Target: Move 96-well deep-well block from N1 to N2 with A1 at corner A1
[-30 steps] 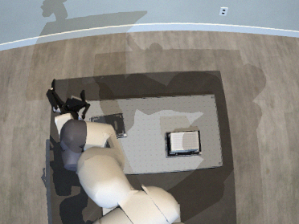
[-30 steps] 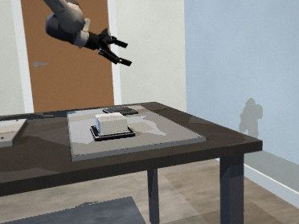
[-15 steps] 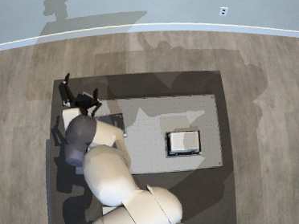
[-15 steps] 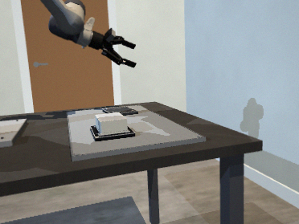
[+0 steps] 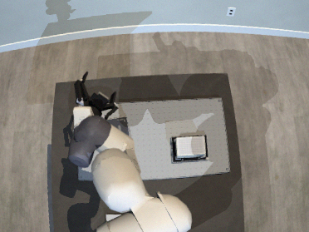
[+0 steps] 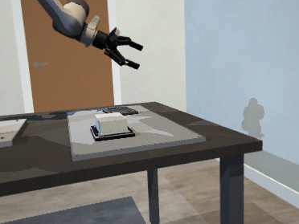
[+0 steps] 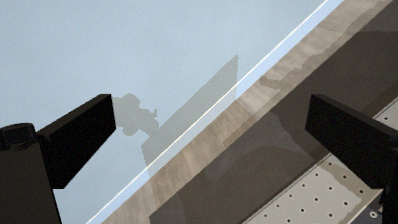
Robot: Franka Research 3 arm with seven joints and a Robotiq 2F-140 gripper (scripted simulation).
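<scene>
Now: the 96-well deep-well block 220 mm behind my hand, 360 mm to the right of it and 220 mm below it. Also, from my hand: black plate nest (110 mm behind, 10 mm to the right, 250 mm below); then A1 mark (280 mm behind, 430 mm to the right, 240 mm below).
</scene>
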